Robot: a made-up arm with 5 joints. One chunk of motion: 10 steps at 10 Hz.
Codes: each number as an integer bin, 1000 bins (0 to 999) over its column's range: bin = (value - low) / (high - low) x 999, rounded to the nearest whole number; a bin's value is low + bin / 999 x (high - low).
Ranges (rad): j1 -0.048..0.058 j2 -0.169..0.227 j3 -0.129..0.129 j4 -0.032..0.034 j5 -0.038..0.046
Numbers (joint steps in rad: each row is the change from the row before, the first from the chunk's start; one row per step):
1: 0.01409 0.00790 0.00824 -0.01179 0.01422
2: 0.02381 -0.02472 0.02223 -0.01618 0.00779
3: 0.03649 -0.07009 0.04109 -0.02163 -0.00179
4: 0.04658 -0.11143 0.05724 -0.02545 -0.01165
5: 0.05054 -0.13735 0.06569 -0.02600 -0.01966
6: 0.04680 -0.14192 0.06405 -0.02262 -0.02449
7: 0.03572 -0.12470 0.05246 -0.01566 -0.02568
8: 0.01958 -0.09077 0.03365 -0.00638 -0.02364
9: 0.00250 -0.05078 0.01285 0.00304 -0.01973
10: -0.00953 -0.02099 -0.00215 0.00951 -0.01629
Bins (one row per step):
1: 585 446 531 306 621
2: 677 364 586 239 545
3: 796 250 659 157 431
4: 891 145 721 99 313
5: 929 80 754 91 218
6: 893 68 748 142 161
7: 789 112 703 247 147
8: 637 197 630 388 171
9: 476 298 549 530 217
10: 363 373 491 628 258

